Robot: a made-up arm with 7 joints. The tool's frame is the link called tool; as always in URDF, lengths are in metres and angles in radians. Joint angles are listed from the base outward. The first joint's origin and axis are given. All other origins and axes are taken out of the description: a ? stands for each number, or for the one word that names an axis. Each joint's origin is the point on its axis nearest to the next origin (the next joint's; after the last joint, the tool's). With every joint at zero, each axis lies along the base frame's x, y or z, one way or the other. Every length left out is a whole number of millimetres.
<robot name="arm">
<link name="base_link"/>
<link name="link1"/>
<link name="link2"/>
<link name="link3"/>
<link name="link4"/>
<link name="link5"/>
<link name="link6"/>
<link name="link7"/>
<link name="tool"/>
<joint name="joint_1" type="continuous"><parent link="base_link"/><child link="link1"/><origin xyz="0 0 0.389" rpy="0 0 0"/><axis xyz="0 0 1"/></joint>
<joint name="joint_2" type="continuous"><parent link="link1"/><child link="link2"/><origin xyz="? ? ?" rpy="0 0 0"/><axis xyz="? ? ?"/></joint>
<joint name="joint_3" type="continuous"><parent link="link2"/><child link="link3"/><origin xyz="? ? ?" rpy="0 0 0"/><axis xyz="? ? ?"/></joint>
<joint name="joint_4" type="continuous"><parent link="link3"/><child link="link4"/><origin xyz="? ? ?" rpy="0 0 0"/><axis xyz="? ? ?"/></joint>
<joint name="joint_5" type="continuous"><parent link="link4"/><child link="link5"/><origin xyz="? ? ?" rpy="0 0 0"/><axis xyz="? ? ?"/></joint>
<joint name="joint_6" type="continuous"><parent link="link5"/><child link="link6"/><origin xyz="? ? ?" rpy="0 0 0"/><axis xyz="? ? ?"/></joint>
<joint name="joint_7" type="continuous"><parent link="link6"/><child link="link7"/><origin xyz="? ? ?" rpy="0 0 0"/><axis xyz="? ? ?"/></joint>
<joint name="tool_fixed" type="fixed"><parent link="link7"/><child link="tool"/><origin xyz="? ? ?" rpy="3.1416 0 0"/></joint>
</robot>
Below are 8 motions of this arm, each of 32 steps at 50 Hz.
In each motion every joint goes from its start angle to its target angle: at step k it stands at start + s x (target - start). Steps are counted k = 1, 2, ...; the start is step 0. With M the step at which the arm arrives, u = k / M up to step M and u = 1 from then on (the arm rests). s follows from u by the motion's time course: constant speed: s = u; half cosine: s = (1 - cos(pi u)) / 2; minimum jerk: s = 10 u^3 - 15 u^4 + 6 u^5.
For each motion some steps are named. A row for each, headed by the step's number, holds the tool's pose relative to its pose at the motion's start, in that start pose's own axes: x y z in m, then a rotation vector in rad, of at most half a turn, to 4 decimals.
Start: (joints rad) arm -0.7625 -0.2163 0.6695 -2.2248 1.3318 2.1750 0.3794
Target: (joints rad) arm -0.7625 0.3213 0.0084 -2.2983 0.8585 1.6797 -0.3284
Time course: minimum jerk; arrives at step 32
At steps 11, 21, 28, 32:
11: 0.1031 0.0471 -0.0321 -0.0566 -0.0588 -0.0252
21: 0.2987 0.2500 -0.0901 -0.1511 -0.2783 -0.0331
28: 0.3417 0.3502 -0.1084 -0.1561 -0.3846 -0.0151
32: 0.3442 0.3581 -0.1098 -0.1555 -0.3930 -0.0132

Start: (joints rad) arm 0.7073 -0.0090 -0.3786 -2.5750 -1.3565 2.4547 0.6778
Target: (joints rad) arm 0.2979 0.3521 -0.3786 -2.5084 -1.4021 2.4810 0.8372
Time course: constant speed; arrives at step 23
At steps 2, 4, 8, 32:
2: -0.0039 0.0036 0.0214 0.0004 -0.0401 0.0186
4: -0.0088 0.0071 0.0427 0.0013 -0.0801 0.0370
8: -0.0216 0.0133 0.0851 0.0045 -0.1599 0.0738
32: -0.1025 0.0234 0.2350 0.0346 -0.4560 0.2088

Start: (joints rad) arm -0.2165 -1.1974 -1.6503 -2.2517 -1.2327 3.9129 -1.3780
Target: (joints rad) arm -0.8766 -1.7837 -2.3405 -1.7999 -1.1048 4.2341 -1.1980
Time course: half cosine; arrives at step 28
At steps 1, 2, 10, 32:
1: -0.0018 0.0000 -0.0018 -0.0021 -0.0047 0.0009
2: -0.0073 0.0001 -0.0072 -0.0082 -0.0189 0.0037
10: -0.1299 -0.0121 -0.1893 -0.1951 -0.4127 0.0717
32: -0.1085 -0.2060 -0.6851 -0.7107 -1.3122 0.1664

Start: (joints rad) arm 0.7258 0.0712 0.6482 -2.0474 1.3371 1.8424 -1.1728
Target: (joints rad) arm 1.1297 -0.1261 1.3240 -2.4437 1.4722 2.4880 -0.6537
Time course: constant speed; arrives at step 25
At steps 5, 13, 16, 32:
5: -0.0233 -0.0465 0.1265 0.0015 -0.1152 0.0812
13: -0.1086 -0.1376 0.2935 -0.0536 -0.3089 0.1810
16: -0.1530 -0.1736 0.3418 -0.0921 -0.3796 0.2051
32: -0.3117 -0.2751 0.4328 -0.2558 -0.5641 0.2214

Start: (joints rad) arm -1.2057 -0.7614 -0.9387 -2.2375 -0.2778 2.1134 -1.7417
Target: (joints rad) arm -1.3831 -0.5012 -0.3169 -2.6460 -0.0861 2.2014 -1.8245
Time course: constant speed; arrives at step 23
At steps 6, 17, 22, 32:
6: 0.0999 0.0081 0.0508 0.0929 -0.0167 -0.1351
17: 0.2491 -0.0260 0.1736 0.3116 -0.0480 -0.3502
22: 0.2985 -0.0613 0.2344 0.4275 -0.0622 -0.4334
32: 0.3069 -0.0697 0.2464 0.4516 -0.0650 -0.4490

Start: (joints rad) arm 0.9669 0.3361 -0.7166 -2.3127 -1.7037 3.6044 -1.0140
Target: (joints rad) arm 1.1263 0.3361 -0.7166 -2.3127 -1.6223 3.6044 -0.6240
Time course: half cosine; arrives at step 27
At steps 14, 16, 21, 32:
14: 0.0176 0.0399 0.0070 -0.0389 0.0188 0.1726
16: 0.0218 0.0484 0.0083 -0.0468 0.0242 0.2099
21: 0.0311 0.0661 0.0107 -0.0625 0.0369 0.2883
32: 0.0358 0.0746 0.0117 -0.0698 0.0439 0.3266

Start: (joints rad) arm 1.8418 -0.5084 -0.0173 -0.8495 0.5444 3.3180 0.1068
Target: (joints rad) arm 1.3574 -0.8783 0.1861 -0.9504 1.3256 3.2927 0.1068
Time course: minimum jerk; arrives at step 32
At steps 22, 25, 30, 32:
22: 0.0383 -0.1898 -0.1036 0.1316 0.0586 0.3655
25: 0.0275 -0.2166 -0.1190 0.1534 0.0475 0.4078
30: 0.0183 -0.2343 -0.1293 0.1676 0.0376 0.4352
32: 0.0179 -0.2348 -0.1297 0.1680 0.0372 0.4360

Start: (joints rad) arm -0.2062 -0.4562 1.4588 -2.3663 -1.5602 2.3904 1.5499
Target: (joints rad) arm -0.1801 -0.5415 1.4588 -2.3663 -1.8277 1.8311 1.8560
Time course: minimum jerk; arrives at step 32
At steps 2, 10, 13, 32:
2: 0.0000 0.0000 0.0001 -0.0013 0.0005 0.0002
10: -0.0026 -0.0012 0.0065 -0.1082 0.0476 0.0148
13: -0.0041 -0.0013 0.0118 -0.1952 0.0942 0.0300
32: -0.0016 0.0078 0.0331 -0.5540 0.3828 0.1302

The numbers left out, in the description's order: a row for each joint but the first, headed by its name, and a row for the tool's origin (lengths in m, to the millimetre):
joint_2: xyz 0 0 0, axis 0 1 0
joint_3: xyz 0 0 0.394, axis 0 0 1
joint_4: xyz 0.102 0 0, axis 0 -1 0
joint_5: xyz -0.102 0 0.476, axis 0 0 1
joint_6: xyz 0 0 0, axis 0 -1 0
joint_7: xyz 0.096 0 0, axis 0 0 -1
tool: xyz 0 0 0

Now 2 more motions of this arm.
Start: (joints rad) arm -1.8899 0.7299 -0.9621 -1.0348 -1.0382 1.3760 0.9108
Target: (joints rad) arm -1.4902 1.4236 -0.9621 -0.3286 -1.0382 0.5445 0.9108
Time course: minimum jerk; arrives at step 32
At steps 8, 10, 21, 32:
8: -0.0231 0.0037 -0.0675 -0.0269 0.0328 0.0251
10: -0.0442 0.0088 -0.1167 -0.0433 0.0558 0.0455
21: -0.3175 0.1110 -0.4367 -0.0743 0.1870 0.2251
32: -0.4605 0.1724 -0.5088 -0.0475 0.2148 0.2844

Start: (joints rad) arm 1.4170 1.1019 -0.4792 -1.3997 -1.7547 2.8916 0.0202
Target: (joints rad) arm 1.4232 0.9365 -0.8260 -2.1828 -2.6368 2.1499 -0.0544
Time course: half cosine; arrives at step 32
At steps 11, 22, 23, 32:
11: -0.0557 -0.1106 0.0255 0.1006 -0.2341 -0.2893
22: -0.1850 -0.3205 -0.0053 0.2067 -0.5182 -0.8381
23: -0.1943 -0.3354 -0.0117 0.2090 -0.5296 -0.8774
32: -0.2336 -0.4009 -0.0481 0.2071 -0.5627 -1.0501

